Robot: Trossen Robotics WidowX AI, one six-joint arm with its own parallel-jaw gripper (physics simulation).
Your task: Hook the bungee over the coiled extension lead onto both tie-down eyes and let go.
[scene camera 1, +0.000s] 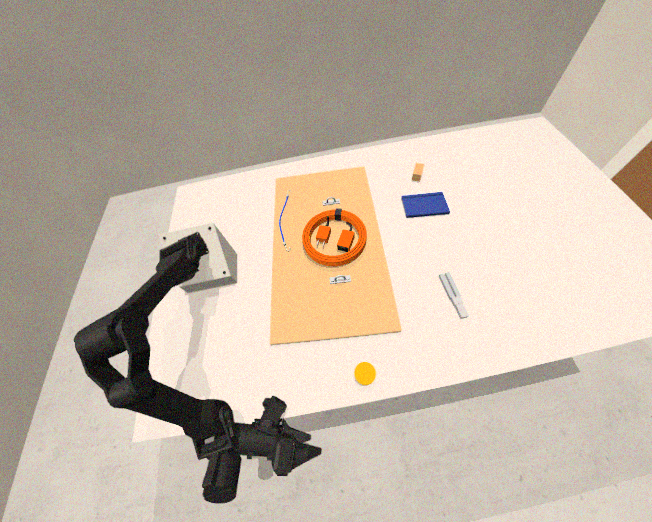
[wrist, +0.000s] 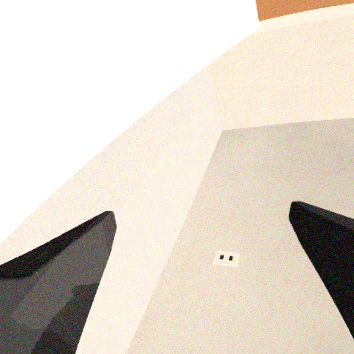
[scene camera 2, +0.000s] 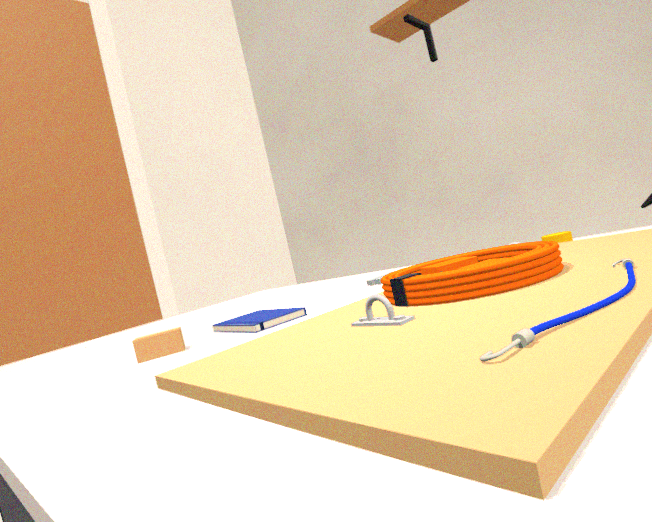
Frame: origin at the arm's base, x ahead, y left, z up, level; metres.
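Where they show: gripper, between the fingertips: (scene camera 1: 315, 443) (wrist: 202, 214); arm's base, origin of its link: (scene camera 1: 193, 246).
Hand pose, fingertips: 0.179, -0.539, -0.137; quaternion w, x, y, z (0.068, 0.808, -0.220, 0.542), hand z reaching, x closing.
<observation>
Each offset is from my fingertips to the top centre of the thing, as dx, dy, dz. Level surfaces: height alone.
The blue bungee @(+0.075, +0.636, +0.030) (scene camera 1: 280, 221) (scene camera 2: 585, 311) lies slightly curved on the wooden board @(dz +0.023) (scene camera 1: 304, 309) (scene camera 2: 326, 375), along its left side in scene camera 1, with a metal hook at each end. The orange coiled extension lead @(+0.211, +0.495, +0.054) (scene camera 1: 362, 247) (scene camera 2: 478, 283) lies flat on the board, its plug and socket inside the ring. One tie-down eye @(+0.249, +0.645, +0.051) (scene camera 1: 330, 201) (scene camera 2: 379, 309) stands beyond the coil and the other tie-down eye @(+0.181, +0.356, +0.051) (scene camera 1: 340, 279) on the near side; both are apart from the bungee. My gripper (scene camera 1: 315, 443) (wrist: 202, 214) is open and empty, off the table's near edge, far from the bungee.
A yellow disc @(+0.156, +0.102, +0.030) (scene camera 1: 365, 373) (scene camera 2: 557, 237) lies near the table's near edge. A blue book @(+0.536, +0.522, +0.024) (scene camera 1: 425, 204) (scene camera 2: 260, 319), a small wooden block @(+0.584, +0.661, +0.041) (scene camera 1: 417, 171) (scene camera 2: 159, 345) and a grey tool @(+0.455, +0.210, +0.024) (scene camera 1: 453, 295) lie right of the board. A grey box (scene camera 1: 223, 255) stands at the arm's base.
</observation>
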